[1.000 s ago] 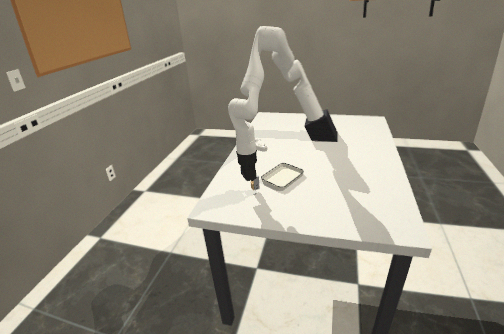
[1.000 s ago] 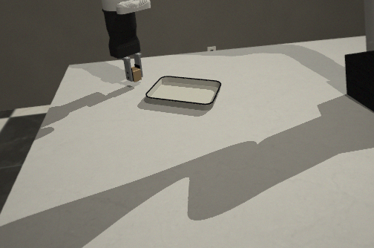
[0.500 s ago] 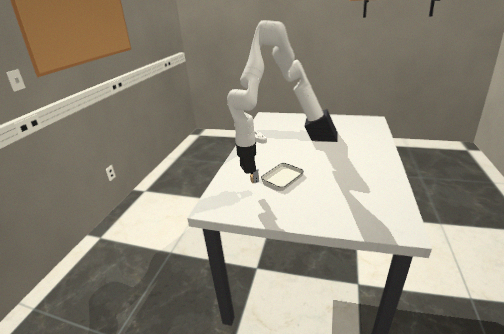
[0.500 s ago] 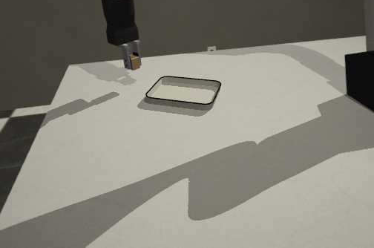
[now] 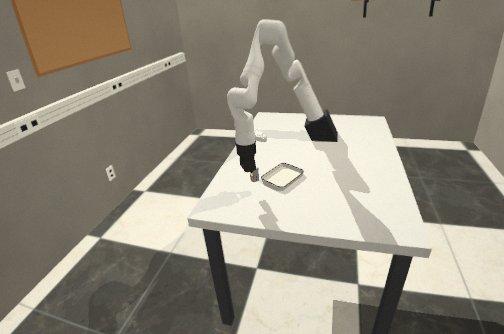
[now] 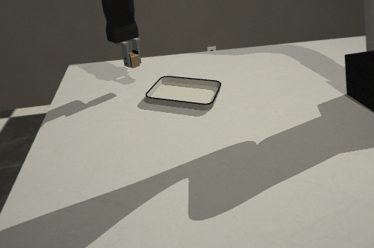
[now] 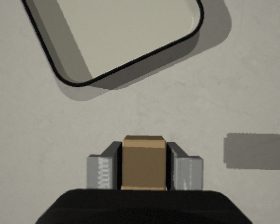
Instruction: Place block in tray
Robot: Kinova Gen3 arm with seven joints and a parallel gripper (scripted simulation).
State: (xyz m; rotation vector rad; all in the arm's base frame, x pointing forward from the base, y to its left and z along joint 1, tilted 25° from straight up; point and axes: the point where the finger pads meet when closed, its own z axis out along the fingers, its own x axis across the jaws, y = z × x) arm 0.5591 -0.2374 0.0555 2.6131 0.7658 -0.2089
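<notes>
The white tray lies 11 cm behind my hand, 10 cm to the left of it and 7 cm below it. Round my hand: tan block (1 cm below).
</notes>
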